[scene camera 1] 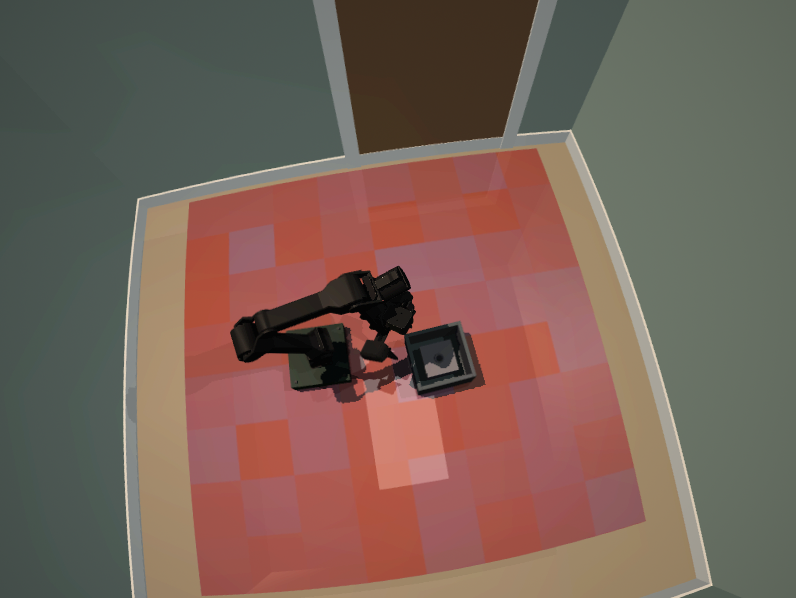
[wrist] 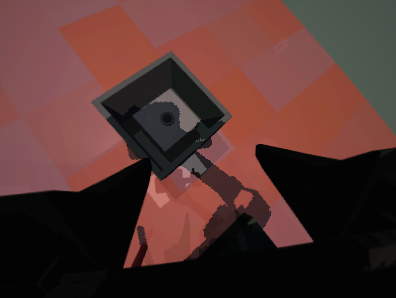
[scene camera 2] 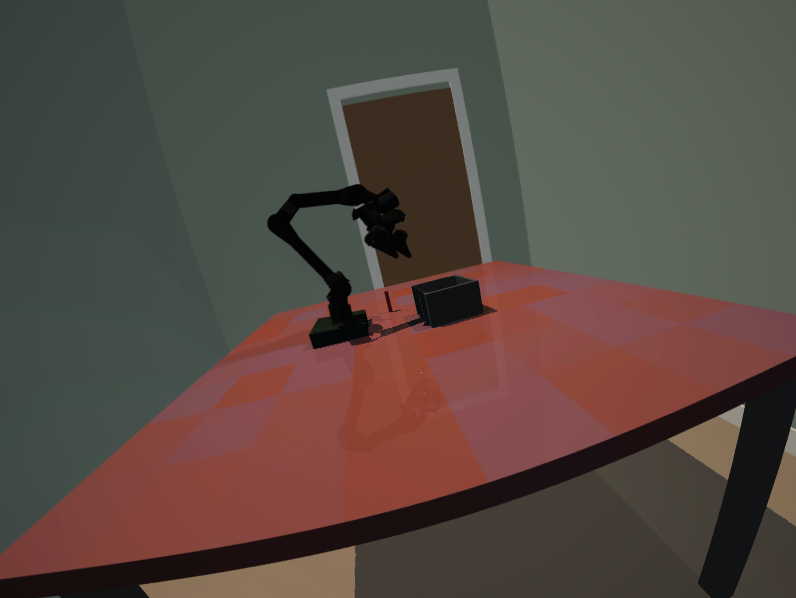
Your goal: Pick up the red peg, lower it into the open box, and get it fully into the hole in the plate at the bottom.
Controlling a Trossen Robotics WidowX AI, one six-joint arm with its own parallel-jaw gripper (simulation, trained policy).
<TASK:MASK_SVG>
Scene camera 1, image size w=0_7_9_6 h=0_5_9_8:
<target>gripper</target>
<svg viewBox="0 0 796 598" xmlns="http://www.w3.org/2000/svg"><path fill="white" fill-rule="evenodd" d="M409 291L387 302L383 301L380 309L372 316L363 317L360 315L361 320L366 320L370 324L369 328L378 332L374 341L366 340L360 352L360 356L364 360L379 363L384 362L387 358L398 360L397 356L391 352L391 348L384 342L391 330L400 335L405 335L409 328L412 328L413 316L416 311L412 303L413 296Z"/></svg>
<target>dark box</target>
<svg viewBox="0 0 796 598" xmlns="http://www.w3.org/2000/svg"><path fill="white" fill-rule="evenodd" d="M461 321L404 335L405 347L418 395L472 382L476 376ZM451 339L459 368L458 372L427 380L419 348Z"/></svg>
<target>light plate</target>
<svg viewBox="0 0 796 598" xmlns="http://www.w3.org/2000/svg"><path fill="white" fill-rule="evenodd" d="M451 339L419 348L427 380L458 372L459 368Z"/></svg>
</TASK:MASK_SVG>
